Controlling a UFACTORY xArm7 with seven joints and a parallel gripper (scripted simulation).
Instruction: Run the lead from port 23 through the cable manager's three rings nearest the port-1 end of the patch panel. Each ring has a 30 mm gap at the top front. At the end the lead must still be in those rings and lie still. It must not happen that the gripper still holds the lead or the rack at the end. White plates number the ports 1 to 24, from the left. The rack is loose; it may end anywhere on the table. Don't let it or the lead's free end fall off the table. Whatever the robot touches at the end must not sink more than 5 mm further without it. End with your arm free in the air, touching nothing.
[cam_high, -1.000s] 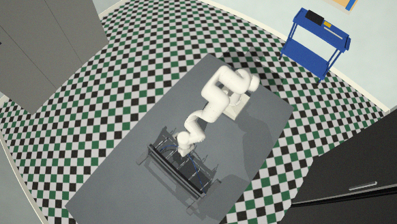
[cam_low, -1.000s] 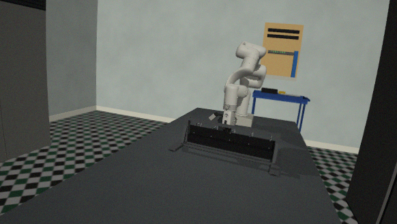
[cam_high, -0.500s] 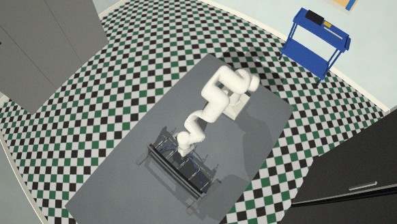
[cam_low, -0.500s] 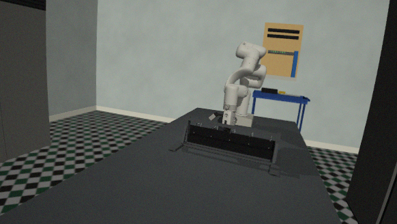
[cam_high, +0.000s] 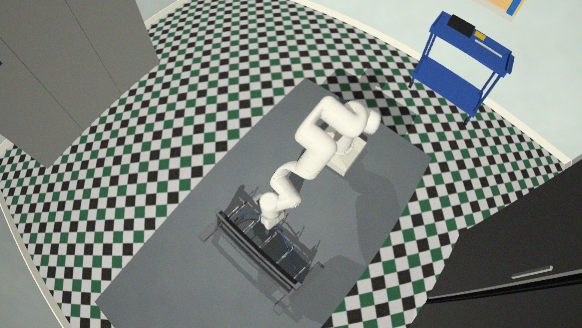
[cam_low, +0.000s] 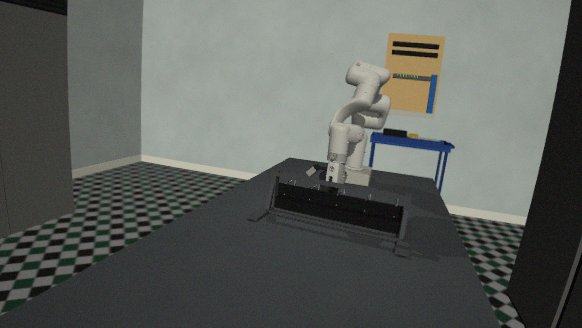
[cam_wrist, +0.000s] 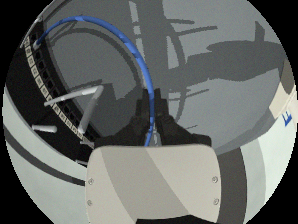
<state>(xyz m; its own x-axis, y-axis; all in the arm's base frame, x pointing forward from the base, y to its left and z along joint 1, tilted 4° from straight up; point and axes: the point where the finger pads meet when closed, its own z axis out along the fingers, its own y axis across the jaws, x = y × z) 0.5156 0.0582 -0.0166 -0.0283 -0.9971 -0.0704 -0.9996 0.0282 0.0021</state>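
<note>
My hand is 15 cm short of the patch panel rack, 6 cm to the right of it and 3 cm below it.
</note>
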